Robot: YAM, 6 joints.
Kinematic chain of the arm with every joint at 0, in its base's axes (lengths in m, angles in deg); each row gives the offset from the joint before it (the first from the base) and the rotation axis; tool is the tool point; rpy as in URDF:
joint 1: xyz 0 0 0.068 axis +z
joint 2: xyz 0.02 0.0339 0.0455 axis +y
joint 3: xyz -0.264 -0.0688 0 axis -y
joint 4: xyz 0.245 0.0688 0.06 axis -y
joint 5: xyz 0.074 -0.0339 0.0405 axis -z
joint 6: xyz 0.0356 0 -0.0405 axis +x
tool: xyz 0 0 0 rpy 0 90 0
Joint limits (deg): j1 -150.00..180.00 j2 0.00..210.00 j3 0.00..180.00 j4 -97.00..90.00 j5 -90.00..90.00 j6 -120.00..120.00
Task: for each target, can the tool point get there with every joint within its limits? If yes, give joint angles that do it. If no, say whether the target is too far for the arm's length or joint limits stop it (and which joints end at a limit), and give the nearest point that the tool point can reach.
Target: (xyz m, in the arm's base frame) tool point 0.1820 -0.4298 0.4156
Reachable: yes | joints -71.30 135.69 163.12 -63.39 -76.23 -6.82
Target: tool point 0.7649 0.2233 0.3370
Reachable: no: too far | nearest point 0.5965 0.1742 0.2865 | short by 0.183 m
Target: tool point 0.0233 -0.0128 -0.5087
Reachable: no: joint limits stop it (at a limit: joint 2) | nearest point 0.0871 -0.0478 -0.3481 | short by 0.176 m
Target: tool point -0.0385 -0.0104 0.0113
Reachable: yes | joints 154.90 148.18 16.82 -38.22 -46.20 -36.52
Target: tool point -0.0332 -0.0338 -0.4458
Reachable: no: joint limits stop it (at a limit: joint 2) | nearest point -0.0662 -0.0674 -0.3458 | short by 0.110 m
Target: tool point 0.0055 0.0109 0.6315
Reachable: yes | joints 80.28 58.48 93.51 74.45 5.78 -19.50
